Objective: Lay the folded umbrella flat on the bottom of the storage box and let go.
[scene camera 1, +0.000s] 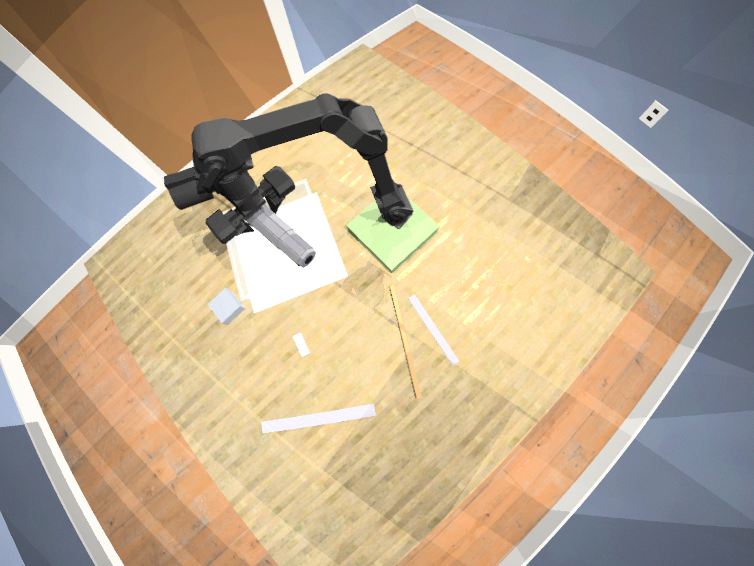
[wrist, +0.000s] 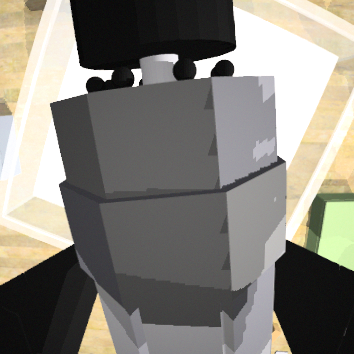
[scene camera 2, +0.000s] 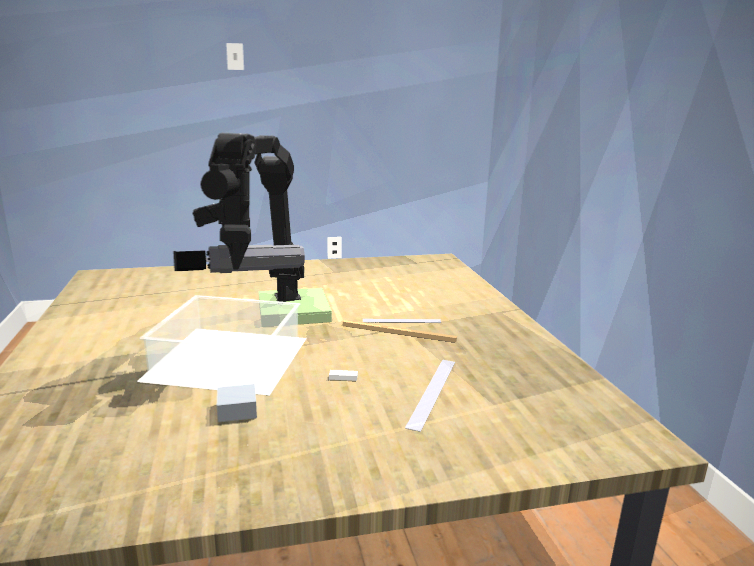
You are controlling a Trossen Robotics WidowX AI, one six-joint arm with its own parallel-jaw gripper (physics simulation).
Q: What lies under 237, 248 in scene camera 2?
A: The gripper.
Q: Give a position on a storage box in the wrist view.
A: At 302, 51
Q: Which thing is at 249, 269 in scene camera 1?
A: A storage box.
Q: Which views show the storage box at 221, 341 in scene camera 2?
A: Scene camera 1, the wrist view and scene camera 2: all of them.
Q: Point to a folded umbrella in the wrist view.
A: At 175, 197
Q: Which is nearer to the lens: the storage box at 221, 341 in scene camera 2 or the folded umbrella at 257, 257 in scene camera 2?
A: The folded umbrella.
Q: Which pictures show the gripper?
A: Scene camera 1, the wrist view and scene camera 2: all of them.
